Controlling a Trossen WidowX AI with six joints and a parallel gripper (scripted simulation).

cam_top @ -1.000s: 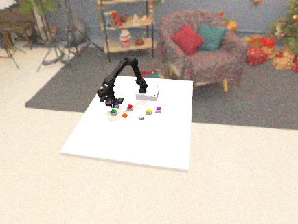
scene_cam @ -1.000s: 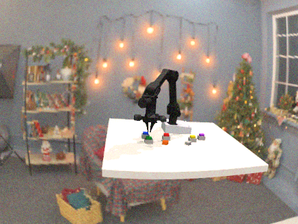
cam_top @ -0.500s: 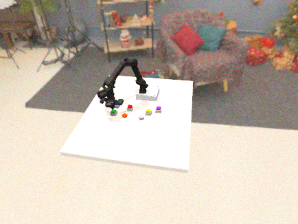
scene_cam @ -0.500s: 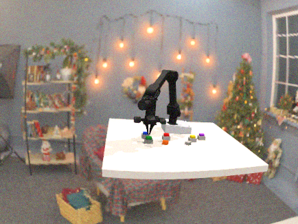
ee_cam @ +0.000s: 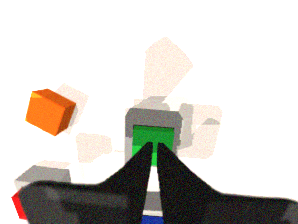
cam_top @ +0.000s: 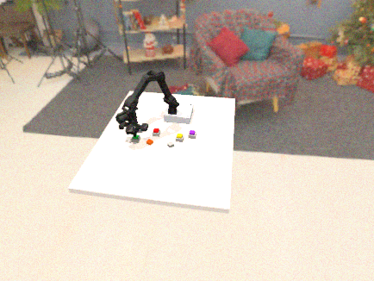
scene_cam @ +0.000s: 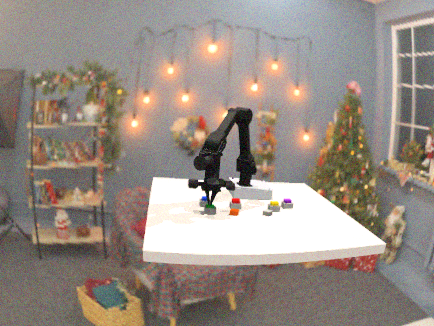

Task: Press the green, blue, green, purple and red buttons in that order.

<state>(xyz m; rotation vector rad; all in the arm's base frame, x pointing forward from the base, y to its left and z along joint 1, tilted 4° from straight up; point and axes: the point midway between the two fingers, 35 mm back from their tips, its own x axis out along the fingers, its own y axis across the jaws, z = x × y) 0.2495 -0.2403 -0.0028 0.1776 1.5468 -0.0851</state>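
Right now my gripper tip is 10 mm above the green button. Also, from my gripper tip: blue button: 110 mm behind, 10 mm to the left; then red button: 130 mm to the left, 60 mm behind; then orange block: 100 mm to the left, 30 mm ahead, 20 mm below.
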